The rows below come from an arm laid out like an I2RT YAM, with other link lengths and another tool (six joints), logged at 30 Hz.
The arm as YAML. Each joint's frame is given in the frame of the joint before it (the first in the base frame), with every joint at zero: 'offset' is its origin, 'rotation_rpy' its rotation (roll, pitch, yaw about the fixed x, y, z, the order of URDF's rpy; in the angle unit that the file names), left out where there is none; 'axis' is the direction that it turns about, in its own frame. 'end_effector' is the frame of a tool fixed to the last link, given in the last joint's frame.
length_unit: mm
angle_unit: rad
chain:
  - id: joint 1
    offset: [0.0, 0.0, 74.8]
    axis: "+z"
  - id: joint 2
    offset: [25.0, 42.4, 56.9]
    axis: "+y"
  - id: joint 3
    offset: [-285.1, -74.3, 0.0]
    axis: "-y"
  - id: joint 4
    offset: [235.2, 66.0, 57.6]
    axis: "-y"
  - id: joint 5
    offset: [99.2, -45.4, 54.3]
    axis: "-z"
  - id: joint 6
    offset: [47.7, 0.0, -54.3]
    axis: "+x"
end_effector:
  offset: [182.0, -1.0, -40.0]
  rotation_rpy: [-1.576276, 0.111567, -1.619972]
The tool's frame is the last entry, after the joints.
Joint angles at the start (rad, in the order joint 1, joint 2, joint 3, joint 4, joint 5, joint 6):
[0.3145 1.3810 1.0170 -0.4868 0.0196 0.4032]
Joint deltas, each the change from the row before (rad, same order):
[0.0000 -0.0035 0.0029 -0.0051 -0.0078 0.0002]
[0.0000 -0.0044 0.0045 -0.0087 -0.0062 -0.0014]
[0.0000 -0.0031 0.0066 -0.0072 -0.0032 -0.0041]
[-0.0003 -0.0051 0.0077 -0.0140 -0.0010 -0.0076]
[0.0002 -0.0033 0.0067 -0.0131 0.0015 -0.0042]
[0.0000 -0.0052 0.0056 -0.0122 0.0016 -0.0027]
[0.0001 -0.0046 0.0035 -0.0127 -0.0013 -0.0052]
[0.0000 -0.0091 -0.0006 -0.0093 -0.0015 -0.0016]
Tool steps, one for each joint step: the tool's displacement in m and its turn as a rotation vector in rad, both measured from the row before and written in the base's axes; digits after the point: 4 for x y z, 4 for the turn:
[-0.0010 0.0016 0.0017 0.0061 0.0006 0.0050]
[-0.0014 0.0010 0.0020 0.0036 0.0010 0.0051]
[-0.0002 0.0005 0.0026 0.0005 -0.0025 0.0052]
[-0.0014 -0.0006 0.0025 -0.0044 -0.0002 0.0061]
[-0.0014 -0.0009 0.0016 -0.0047 0.0018 0.0024]
[-0.0014 -0.0010 0.0020 -0.0033 0.0004 0.0010]
[-0.0024 -0.0006 0.0008 -0.0037 0.0036 0.0049]
[-0.0026 -0.0006 0.0013 -0.0002 0.0008 0.0022]

